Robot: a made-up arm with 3 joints. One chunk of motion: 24 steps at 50 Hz.
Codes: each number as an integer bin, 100 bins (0 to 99) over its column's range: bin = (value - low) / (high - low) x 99, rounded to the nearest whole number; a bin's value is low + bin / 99 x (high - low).
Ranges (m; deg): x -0.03..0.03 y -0.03..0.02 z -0.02..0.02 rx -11..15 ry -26..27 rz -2..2
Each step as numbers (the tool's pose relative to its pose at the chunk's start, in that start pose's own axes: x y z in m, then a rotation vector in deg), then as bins.
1 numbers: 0.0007 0.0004 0.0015 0.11 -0.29 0.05
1 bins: 51 60 53 42 48 51
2 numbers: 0.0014 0.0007 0.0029 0.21 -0.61 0.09
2 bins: 52 61 57 43 47 52
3 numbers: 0.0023 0.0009 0.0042 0.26 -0.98 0.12
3 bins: 53 61 60 43 47 52
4 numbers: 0.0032 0.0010 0.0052 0.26 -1.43 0.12
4 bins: 55 61 62 43 46 52
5 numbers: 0.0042 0.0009 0.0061 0.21 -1.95 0.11
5 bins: 56 61 65 43 45 52
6 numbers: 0.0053 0.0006 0.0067 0.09 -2.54 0.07
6 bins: 58 61 66 42 44 51
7 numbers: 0.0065 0.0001 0.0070 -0.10 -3.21 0.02
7 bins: 60 60 67 42 43 50
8 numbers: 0.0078 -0.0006 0.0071 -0.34 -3.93 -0.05
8 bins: 62 58 67 41 41 48
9 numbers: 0.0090 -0.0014 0.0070 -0.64 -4.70 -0.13
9 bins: 64 57 67 39 40 46
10 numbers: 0.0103 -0.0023 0.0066 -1.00 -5.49 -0.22
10 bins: 66 55 66 38 38 44
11 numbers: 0.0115 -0.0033 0.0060 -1.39 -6.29 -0.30
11 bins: 68 53 64 37 37 42
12 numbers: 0.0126 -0.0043 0.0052 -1.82 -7.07 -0.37
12 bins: 70 51 62 35 35 40
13 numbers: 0.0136 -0.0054 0.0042 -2.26 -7.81 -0.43
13 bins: 72 49 60 33 34 39
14 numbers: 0.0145 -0.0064 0.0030 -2.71 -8.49 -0.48
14 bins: 73 47 57 32 33 38
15 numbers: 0.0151 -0.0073 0.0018 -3.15 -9.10 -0.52
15 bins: 74 45 54 30 32 37
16 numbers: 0.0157 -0.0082 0.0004 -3.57 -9.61 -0.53
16 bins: 75 43 50 28 31 36
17 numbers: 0.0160 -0.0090 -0.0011 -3.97 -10.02 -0.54
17 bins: 76 42 47 27 30 36
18 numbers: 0.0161 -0.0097 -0.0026 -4.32 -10.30 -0.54
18 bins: 76 40 43 25 29 36
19 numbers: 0.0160 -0.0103 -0.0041 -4.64 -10.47 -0.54
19 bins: 76 39 39 24 29 36
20 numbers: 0.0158 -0.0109 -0.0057 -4.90 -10.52 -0.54
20 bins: 76 38 35 23 29 36
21 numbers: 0.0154 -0.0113 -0.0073 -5.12 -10.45 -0.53
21 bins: 75 37 31 22 29 36
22 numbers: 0.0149 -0.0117 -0.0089 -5.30 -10.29 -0.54
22 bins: 74 36 27 22 29 36
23 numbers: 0.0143 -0.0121 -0.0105 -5.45 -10.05 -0.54
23 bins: 73 35 24 21 30 36
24 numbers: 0.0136 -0.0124 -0.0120 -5.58 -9.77 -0.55
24 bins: 72 35 20 21 30 36
